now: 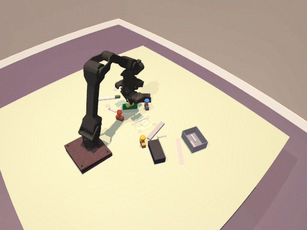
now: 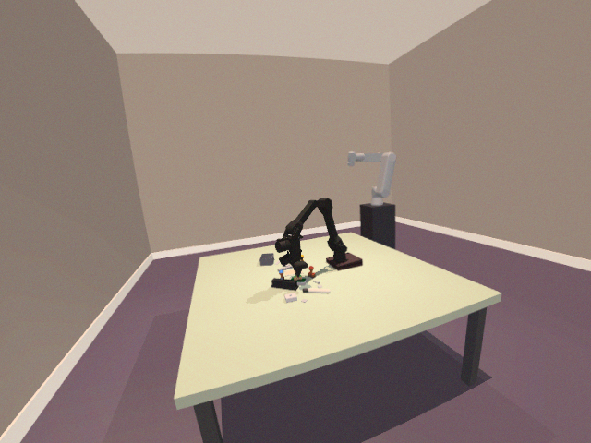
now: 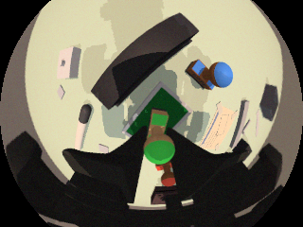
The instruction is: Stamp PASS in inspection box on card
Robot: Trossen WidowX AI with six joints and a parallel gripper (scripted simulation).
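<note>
Now: the green-knobbed PASS stamp right at my gripper tip. Also, from my gripper tip: blue-knobbed stamp: 80 mm ahead, 50 mm to the right, 20 mm below; long dark block: 80 mm ahead, 30 mm to the left, 20 mm below; green ink pad: 30 mm below.
</note>
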